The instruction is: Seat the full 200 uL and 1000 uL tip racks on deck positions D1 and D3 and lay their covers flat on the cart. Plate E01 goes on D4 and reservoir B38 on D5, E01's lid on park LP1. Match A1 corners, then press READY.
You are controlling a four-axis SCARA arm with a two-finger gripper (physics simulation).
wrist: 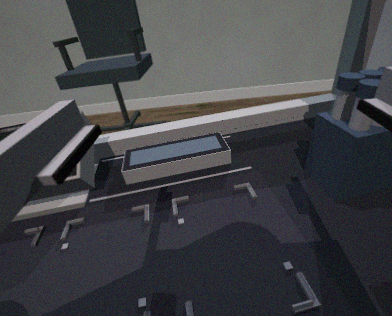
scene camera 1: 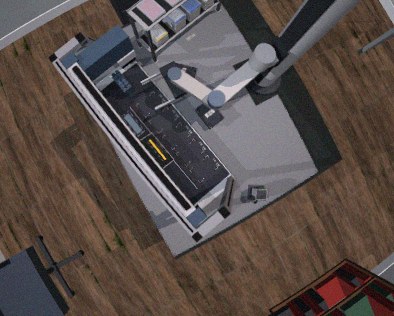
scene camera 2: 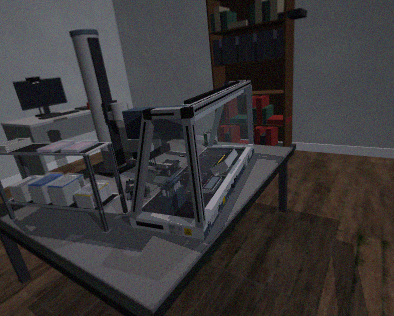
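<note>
My gripper (scene camera 1: 149, 94) (wrist: 223, 101) is open and empty, its two fingers wide apart low over the dark deck (scene camera 1: 200, 192) (wrist: 215, 270). The deck's corner brackets are bare where they show. The cart (scene camera 1: 153, 47) (scene camera 2: 102, 215) stands beside the enclosure. Pink-topped plates (scene camera 1: 150, 10) (scene camera 2: 57, 145) lie on its upper shelf. Blue-topped boxes (scene camera 1: 175, 19) (scene camera 2: 65, 181) and a yellow-edged box (scene camera 1: 159, 35) (scene camera 2: 94, 194) stand below. Plate and reservoir labels are too small to read. The gripper is hard to make out in scene camera 2.
A low box with a pale blue top (scene camera 1: 133, 124) (wrist: 175, 152) sits by the deck's far rail. A dark blue block with capped cylinders (scene camera 1: 121, 80) (wrist: 350, 150) stands near the right finger. A grey sloped block (wrist: 40, 132) is behind the left finger. Enclosure posts (scene camera 2: 192, 175) frame the deck.
</note>
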